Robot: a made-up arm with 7 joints. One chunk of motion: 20 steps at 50 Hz.
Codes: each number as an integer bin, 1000 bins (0 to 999) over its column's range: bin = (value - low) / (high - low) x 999, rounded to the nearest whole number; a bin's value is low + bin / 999 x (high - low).
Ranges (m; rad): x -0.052..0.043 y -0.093..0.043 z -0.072..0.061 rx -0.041..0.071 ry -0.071..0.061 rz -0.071..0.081
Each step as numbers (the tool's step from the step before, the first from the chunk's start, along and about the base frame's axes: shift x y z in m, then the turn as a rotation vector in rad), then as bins.
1 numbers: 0.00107 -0.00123 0.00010 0.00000 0.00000 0.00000
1 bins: 558 674 542 366 537 467
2 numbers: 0.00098 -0.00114 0.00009 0.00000 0.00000 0.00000
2 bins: 557 675 541 366 537 467
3 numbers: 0.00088 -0.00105 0.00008 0.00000 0.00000 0.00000
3 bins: 556 675 541 366 537 467
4 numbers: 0.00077 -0.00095 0.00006 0.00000 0.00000 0.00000
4 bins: 555 676 541 366 537 467
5 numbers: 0.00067 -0.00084 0.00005 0.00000 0.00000 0.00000
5 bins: 554 677 541 366 537 467
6 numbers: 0.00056 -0.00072 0.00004 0.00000 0.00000 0.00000
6 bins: 553 678 541 366 537 467
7 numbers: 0.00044 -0.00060 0.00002 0.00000 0.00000 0.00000
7 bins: 551 679 541 366 537 467
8 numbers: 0.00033 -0.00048 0.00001 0.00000 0.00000 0.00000
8 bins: 550 680 541 366 537 467
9 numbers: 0.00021 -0.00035 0.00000 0.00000 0.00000 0.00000
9 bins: 549 681 541 366 537 467
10 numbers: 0.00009 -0.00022 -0.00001 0.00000 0.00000 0.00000
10 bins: 548 682 541 366 537 467
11 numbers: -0.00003 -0.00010 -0.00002 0.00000 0.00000 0.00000
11 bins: 547 682 541 366 537 467
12 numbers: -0.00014 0.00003 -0.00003 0.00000 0.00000 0.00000
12 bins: 545 683 541 366 537 467
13 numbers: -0.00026 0.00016 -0.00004 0.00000 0.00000 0.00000
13 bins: 544 684 541 366 537 467
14 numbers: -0.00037 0.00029 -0.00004 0.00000 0.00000 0.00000
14 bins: 543 685 541 366 537 467
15 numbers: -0.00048 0.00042 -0.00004 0.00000 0.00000 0.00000
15 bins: 542 686 541 366 537 467
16 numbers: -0.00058 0.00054 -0.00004 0.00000 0.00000 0.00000
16 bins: 541 687 541 366 537 467
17 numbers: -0.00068 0.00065 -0.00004 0.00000 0.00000 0.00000
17 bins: 540 688 541 366 537 467
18 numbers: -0.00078 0.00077 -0.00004 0.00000 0.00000 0.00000
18 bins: 539 689 541 366 537 467
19 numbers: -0.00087 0.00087 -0.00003 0.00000 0.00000 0.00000
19 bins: 538 690 541 366 537 467
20 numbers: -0.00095 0.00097 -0.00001 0.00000 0.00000 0.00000
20 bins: 537 690 541 366 537 467
